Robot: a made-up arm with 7 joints.
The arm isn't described. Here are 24 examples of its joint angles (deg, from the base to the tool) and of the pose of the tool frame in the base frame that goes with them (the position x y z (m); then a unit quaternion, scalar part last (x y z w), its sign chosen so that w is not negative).
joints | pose
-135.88 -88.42 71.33 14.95 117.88 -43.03 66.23 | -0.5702 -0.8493 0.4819 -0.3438 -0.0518 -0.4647 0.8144
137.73 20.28 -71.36 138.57 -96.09 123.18 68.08 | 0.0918 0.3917 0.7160 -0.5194 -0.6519 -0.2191 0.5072
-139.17 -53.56 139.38 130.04 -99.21 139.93 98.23 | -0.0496 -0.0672 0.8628 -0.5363 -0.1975 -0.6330 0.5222
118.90 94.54 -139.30 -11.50 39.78 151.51 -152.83 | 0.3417 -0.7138 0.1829 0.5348 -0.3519 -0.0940 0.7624
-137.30 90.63 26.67 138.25 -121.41 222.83 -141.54 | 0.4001 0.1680 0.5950 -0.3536 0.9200 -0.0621 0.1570
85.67 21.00 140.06 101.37 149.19 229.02 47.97 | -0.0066 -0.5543 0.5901 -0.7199 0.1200 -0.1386 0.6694
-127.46 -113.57 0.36 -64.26 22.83 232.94 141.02 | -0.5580 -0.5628 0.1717 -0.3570 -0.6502 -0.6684 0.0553
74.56 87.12 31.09 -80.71 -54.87 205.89 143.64 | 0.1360 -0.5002 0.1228 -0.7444 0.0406 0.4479 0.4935
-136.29 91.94 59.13 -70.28 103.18 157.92 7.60 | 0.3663 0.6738 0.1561 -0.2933 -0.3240 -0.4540 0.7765
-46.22 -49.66 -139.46 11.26 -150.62 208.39 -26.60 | 0.3838 -0.6136 0.7024 -0.6299 -0.4677 0.5271 0.3268
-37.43 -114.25 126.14 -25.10 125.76 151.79 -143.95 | 0.5881 -0.5438 0.0205 -0.3648 0.8316 -0.0316 0.4177
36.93 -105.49 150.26 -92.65 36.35 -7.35 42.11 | 0.5258 -0.0039 -0.3547 -0.0095 0.6548 0.1059 0.7483
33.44 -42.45 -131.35 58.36 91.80 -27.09 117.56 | 0.5578 -0.3500 0.9817 -0.2151 0.9210 -0.0420 0.3221
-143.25 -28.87 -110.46 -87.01 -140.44 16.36 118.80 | -0.1897 -0.6517 0.4972 0.1946 0.8173 0.1483 0.5217
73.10 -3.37 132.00 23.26 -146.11 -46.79 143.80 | 0.0923 -0.0715 1.3695 -0.6694 0.5463 -0.0101 0.5034
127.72 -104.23 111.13 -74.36 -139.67 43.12 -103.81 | 0.1457 0.8711 0.1684 -0.0586 0.8990 -0.0586 0.4301
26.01 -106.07 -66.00 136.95 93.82 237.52 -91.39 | 0.1513 -0.0736 0.0161 -0.3947 0.2708 -0.0958 0.8728
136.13 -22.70 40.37 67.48 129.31 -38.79 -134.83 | -0.6820 0.0082 0.8355 0.4213 0.1858 0.3749 0.8046
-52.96 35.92 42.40 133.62 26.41 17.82 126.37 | 0.2925 -0.1134 0.5800 -0.2608 0.9647 -0.0042 0.0370
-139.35 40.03 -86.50 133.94 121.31 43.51 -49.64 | -0.2955 0.2517 0.3374 -0.5439 -0.2634 0.6651 0.4386
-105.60 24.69 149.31 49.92 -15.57 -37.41 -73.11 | 0.4445 0.5603 0.8871 0.5549 0.7861 -0.2030 0.1813
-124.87 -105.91 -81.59 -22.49 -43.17 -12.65 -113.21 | -0.4198 -0.9374 0.1414 -0.4926 -0.0390 0.7901 0.3628
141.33 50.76 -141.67 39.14 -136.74 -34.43 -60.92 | 0.8663 -0.3439 0.8748 0.6349 -0.0380 -0.5819 0.5068
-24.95 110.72 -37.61 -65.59 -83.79 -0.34 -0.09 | -0.2322 0.4470 -0.3395 0.6967 0.5447 -0.3835 0.2660
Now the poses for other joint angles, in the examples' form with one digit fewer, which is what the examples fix.
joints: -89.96 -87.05 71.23 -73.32 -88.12 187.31 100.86
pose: -0.317 -0.411 0.460 0.156 0.164 0.833 0.506
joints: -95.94 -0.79 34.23 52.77 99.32 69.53 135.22
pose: 0.128 -0.490 0.978 0.273 0.350 0.024 0.896
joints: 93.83 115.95 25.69 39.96 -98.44 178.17 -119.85
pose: -0.013 -0.742 -0.040 0.072 -0.786 -0.140 0.597
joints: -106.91 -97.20 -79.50 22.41 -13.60 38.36 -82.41
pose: -0.500 -0.976 0.204 -0.716 -0.027 0.697 0.033
